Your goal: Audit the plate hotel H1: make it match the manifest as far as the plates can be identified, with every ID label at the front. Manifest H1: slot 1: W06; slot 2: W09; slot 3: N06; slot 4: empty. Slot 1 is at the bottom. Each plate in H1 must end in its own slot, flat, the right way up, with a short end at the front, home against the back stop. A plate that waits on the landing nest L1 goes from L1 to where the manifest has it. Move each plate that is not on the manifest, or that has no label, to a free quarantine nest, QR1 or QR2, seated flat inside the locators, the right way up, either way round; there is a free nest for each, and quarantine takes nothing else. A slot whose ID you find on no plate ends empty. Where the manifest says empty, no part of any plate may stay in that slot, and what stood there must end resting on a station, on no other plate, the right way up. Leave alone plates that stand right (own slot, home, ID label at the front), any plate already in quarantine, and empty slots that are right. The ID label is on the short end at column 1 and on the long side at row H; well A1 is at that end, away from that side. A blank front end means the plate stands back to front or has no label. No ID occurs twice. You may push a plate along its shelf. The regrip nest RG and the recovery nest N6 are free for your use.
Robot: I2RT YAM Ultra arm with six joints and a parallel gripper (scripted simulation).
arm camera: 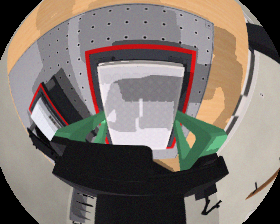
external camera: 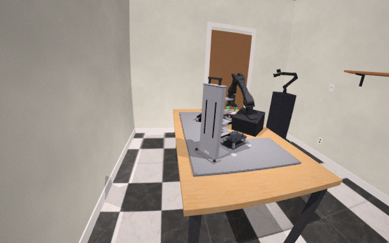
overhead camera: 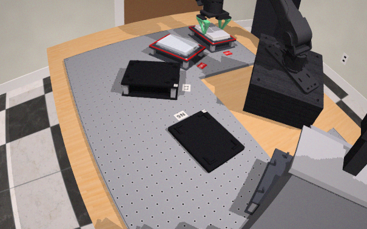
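My hand is 1 cm above the red-edged quarantine nest. From my hand the other things lie so: tag L1: 24 cm ahead, 23 cm to the left, 5 cm below; black landing nest L1: 33 cm ahead, 18 cm to the left; N6 tag: 33 cm to the left, 31 cm ahead, 5 cm below.
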